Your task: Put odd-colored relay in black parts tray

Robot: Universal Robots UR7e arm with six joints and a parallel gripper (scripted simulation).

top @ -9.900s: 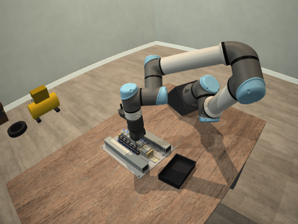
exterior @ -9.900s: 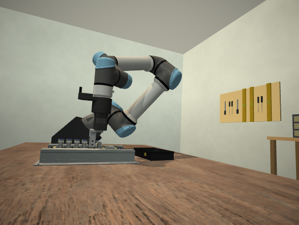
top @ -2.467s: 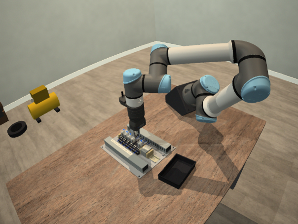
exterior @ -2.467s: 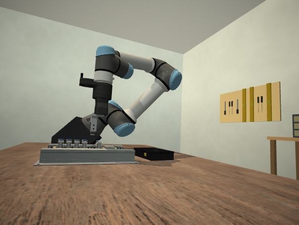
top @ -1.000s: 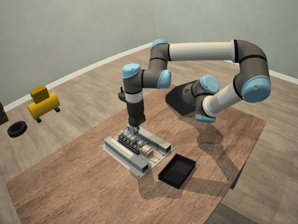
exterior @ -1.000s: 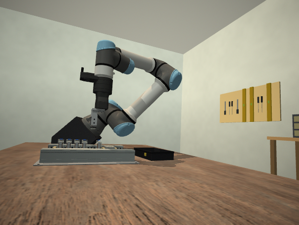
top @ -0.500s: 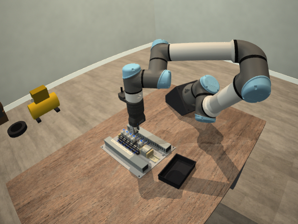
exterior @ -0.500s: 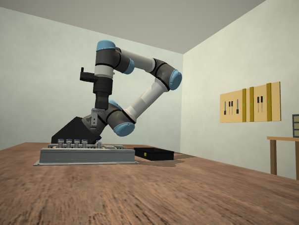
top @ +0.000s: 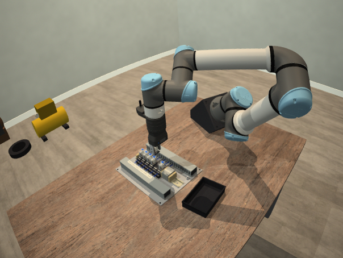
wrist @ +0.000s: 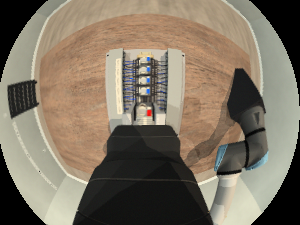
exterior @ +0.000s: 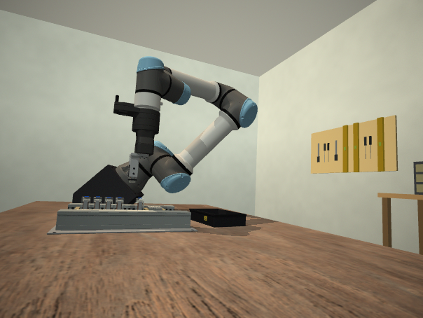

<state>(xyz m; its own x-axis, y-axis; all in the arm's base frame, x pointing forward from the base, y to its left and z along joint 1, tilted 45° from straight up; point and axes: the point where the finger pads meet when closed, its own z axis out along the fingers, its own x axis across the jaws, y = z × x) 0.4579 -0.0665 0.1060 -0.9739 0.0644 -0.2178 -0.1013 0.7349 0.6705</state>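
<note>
The black parts tray lies 3 cm behind my hand, 26 cm to the left of it and 13 cm below it. From my hand the other things lie so: grey relay panel: 1 cm to the right, 12 cm below; then red-button relay: 1 cm below.
</note>
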